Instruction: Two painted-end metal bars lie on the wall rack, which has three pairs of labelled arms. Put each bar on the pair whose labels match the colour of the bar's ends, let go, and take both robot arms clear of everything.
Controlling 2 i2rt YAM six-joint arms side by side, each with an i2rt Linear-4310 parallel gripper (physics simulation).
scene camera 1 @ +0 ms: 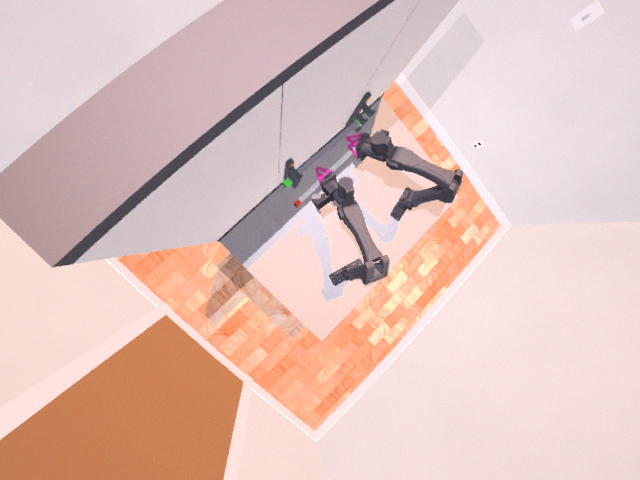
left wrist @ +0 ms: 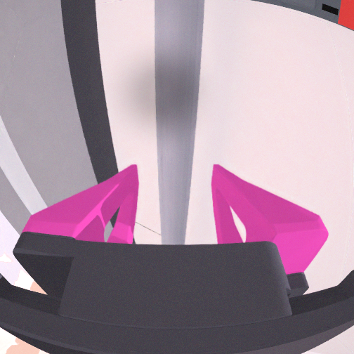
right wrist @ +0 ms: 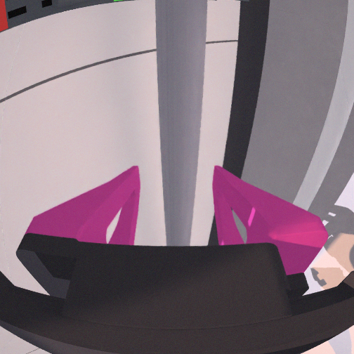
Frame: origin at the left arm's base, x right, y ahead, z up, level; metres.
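Seen in the pictures: left gripper, fingertip midpoint: (scene camera 1: 317,170); right gripper, fingertip midpoint: (scene camera 1: 347,141); left arm's base at its link origin: (scene camera 1: 346,271); right arm's base at its link origin: (scene camera 1: 402,203).
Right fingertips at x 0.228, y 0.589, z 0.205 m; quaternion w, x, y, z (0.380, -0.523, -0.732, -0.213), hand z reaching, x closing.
Observation:
Pixels of each thing's top centre, then the offset from my right fingertips to it. "pt": a spot on its surface instead. Level surfaces: height alone.
- grey bar at its top centre: (scene camera 1: 329,172) dx -0.076, dy -0.065, dz -0.180 m
- red end at a spot on its surface: (scene camera 1: 297,203) pt dx -0.304, dy -0.139, dz -0.180 m
- green block at a spot on its surface: (scene camera 1: 287,182) pt dx -0.325, dy -0.051, dz -0.018 m
- pale floor mat at its surface level: dz -0.205 m
A grey bar (scene camera 1: 342,163) (left wrist: 178,100) (right wrist: 181,100) runs past both grippers; in scene camera 1 a red end (scene camera 1: 297,203) shows at its lower left. A green block (scene camera 1: 287,182) sits at the left rack arms (scene camera 1: 291,172); whether it is a bar end or a label I cannot tell. Small green and red marks show at the right rack arms (scene camera 1: 363,107). My left gripper (scene camera 1: 322,169) (left wrist: 174,173) and my right gripper (scene camera 1: 349,142) (right wrist: 176,174) are partly open, with no grip on the bar seen between their fingers in the wrist views. The label colours are unreadable.
The pale wall panel (scene camera 1: 222,170) stands behind the rack, with a dark edge (scene camera 1: 170,178) along it. Both arms reach from the pale floor mat (scene camera 1: 289,289). A red patch (left wrist: 347,14) (right wrist: 2,19) shows at the top corner of each wrist view, by dark rack parts.

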